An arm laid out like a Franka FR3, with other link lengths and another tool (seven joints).
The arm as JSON. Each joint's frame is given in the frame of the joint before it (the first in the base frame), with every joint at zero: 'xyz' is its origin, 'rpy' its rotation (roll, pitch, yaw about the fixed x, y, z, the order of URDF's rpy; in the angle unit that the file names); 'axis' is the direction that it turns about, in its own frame. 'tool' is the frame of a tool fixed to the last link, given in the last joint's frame.
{
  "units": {
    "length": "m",
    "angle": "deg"
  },
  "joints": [
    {
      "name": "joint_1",
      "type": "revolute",
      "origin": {
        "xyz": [
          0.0,
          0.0,
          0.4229
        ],
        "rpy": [
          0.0,
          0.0,
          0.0
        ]
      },
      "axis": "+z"
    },
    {
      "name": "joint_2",
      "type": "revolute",
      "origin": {
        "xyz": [
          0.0,
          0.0,
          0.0
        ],
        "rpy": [
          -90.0,
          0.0,
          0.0
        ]
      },
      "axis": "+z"
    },
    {
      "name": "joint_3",
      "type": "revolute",
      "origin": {
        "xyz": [
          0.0,
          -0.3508,
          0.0
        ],
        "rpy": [
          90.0,
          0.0,
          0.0
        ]
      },
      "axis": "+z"
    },
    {
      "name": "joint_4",
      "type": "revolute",
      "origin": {
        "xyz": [
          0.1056,
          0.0,
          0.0
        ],
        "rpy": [
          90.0,
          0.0,
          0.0
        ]
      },
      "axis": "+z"
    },
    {
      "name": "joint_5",
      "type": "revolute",
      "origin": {
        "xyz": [
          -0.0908,
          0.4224,
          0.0
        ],
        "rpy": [
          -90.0,
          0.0,
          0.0
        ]
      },
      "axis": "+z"
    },
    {
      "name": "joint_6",
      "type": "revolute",
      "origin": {
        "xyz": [
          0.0,
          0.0,
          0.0
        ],
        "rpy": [
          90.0,
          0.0,
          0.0
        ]
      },
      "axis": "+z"
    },
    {
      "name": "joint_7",
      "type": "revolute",
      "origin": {
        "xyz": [
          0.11,
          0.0,
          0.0
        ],
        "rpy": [
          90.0,
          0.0,
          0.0
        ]
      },
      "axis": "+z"
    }
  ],
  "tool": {
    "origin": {
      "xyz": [
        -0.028,
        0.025,
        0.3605
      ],
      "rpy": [
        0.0,
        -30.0,
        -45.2
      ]
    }
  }
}
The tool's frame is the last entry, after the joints.
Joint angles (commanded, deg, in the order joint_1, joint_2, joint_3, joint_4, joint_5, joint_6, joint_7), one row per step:
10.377 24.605 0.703 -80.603 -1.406 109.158 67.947
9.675 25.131 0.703 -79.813 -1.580 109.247 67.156
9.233 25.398 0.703 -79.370 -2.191 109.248 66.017
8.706 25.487 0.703 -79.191 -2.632 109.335 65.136
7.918 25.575 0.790 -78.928 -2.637 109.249 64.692
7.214 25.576 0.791 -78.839 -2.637 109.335 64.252
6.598 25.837 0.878 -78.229 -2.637 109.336 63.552
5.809 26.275 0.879 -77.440 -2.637 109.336 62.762
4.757 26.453 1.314 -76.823 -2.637 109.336 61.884
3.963 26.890 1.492 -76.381 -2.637 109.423 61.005
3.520 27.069 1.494 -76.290 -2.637 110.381 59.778
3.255 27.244 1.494 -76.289 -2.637 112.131 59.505
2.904 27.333 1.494 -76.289 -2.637 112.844 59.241
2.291 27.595 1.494 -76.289 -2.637 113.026 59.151
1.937 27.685 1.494 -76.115 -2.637 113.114 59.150
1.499 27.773 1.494 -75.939 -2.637 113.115 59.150
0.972 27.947 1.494 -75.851 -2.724 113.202 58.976
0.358 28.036 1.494 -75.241 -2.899 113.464 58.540
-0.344 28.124 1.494 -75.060 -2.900 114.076 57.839
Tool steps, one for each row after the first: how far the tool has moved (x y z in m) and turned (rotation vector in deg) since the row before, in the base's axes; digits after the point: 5 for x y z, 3 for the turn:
0.00663 -0.00991 0.00035 -0.152 -0.372 0.130
0.00388 -0.00955 0.00042 -0.639 -0.264 0.848
0.00301 -0.00978 0.00059 -0.463 -0.228 0.465
0.00246 -0.00968 0.00111 0.008 -0.072 -0.271
0.00241 -0.00963 0.00098 -0.013 -0.161 -0.262
0.00432 -0.00726 0.00216 0.022 -0.324 0.155
0.00546 -0.01080 0.00141 -0.029 -0.328 -0.008
0.00441 -0.00901 0.00343 0.151 -0.398 0.205
0.00329 -0.00898 -0.00168 0.003 -0.065 0.237
0.00644 -0.00626 0.00029 -0.052 -0.839 0.808
0.01053 -0.00281 0.00128 0.114 -1.562 0.063
0.00446 -0.00473 0.00034 0.016 -0.616 -0.067
0.00123 -0.00871 -0.00333 -0.012 0.082 -0.518
0.00175 -0.00497 0.00062 0.013 -0.171 -0.352
0.00127 -0.00623 0.00047 0.007 -0.089 -0.440
0.00109 -0.00807 -0.00143 -0.108 -0.001 -0.333
0.00542 -0.00988 0.00536 -0.213 -0.777 -0.142
0.00468 -0.01042 0.00200 -0.105 -0.683 0.007

